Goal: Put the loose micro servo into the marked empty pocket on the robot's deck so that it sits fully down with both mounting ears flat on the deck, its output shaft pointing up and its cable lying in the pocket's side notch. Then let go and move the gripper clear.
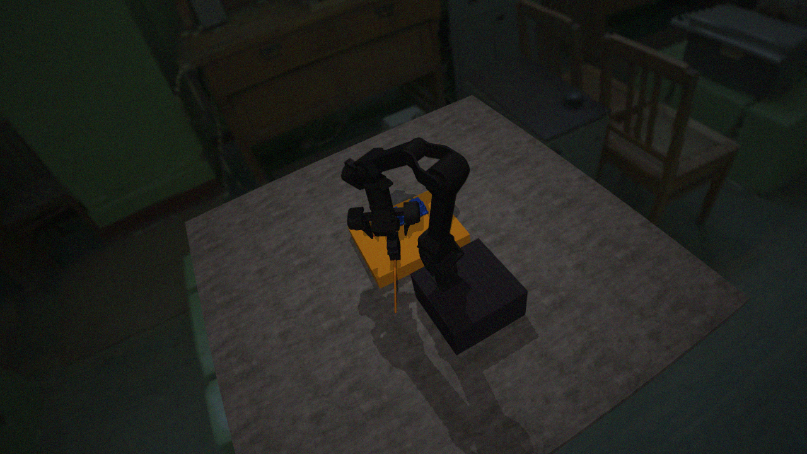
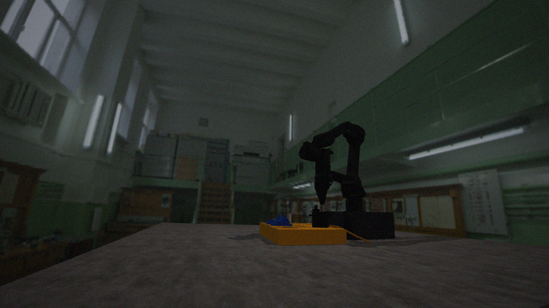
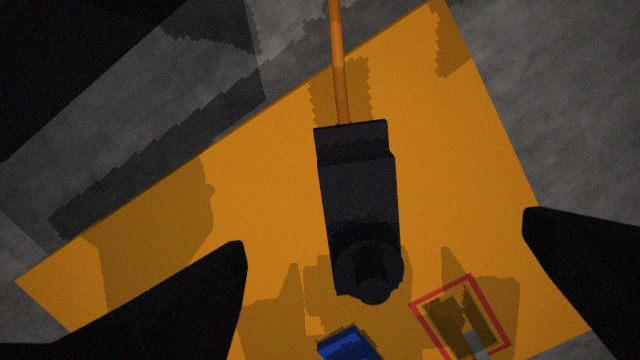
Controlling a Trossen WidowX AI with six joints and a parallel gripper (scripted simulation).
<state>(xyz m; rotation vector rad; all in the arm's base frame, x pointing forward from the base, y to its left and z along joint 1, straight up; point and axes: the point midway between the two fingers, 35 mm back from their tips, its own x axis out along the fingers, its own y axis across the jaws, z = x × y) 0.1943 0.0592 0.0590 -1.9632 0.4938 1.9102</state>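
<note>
The deck is 11 cm below my gripper tip, 7 cm to the right of it and 2 cm ahead of it.
</note>
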